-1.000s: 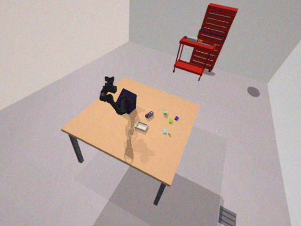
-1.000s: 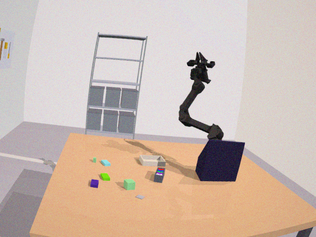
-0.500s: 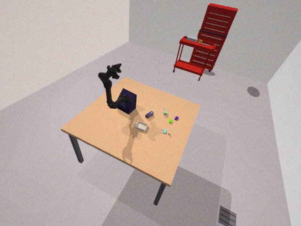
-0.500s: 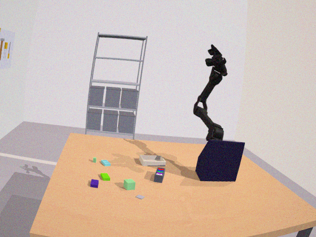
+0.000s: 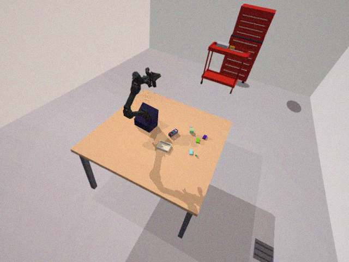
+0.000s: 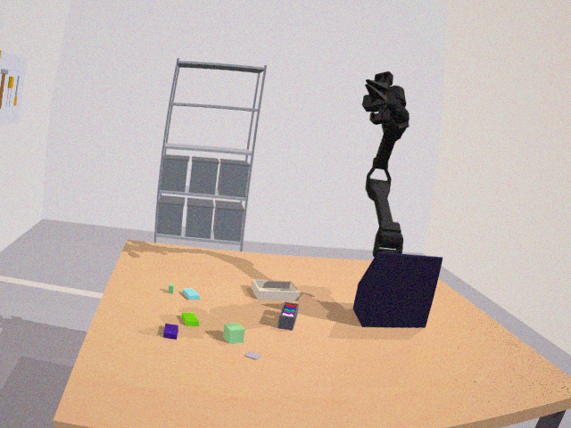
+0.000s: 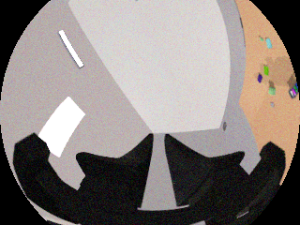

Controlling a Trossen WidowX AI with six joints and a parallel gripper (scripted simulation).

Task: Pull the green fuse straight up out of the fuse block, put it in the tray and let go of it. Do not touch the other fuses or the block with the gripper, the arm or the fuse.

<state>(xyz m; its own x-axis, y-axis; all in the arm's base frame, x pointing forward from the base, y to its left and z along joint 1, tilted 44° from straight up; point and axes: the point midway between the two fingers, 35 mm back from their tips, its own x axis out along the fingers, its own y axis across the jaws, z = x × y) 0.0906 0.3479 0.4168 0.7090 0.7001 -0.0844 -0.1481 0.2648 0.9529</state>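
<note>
The green fuse lies 14 cm ahead of my gripper tip, 12 cm to the left of it and 67 cm below it. Round my gripper tip: green cube 28 cm ahead, 28 cm to the left, 68 cm below; white tray 18 cm ahead, 10 cm to the right, 70 cm below; small grey plate 23 cm ahead, 36 cm to the left, 70 cm below.
</note>
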